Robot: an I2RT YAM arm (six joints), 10 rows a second.
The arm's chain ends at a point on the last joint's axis. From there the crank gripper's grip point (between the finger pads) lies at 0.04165 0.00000 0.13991 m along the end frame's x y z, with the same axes.
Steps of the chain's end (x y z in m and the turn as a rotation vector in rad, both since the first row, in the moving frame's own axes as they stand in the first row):
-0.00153 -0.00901 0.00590 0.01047 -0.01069 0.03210
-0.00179 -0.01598 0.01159 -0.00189 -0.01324 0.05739
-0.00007 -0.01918 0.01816 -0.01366 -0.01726 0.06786
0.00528 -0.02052 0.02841 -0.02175 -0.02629 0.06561
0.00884 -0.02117 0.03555 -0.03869 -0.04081 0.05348
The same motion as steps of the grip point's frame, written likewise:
-0.00303 -0.00916 0.00634 0.01047 -0.01069 0.03210
-0.00372 -0.01338 0.01213 -0.00189 -0.01324 0.05739
-0.00265 -0.01452 0.01883 -0.01366 -0.01726 0.06786
0.00140 -0.01486 0.02939 -0.02175 -0.02629 0.06561
0.00290 -0.01366 0.03698 -0.03869 -0.04081 0.05348

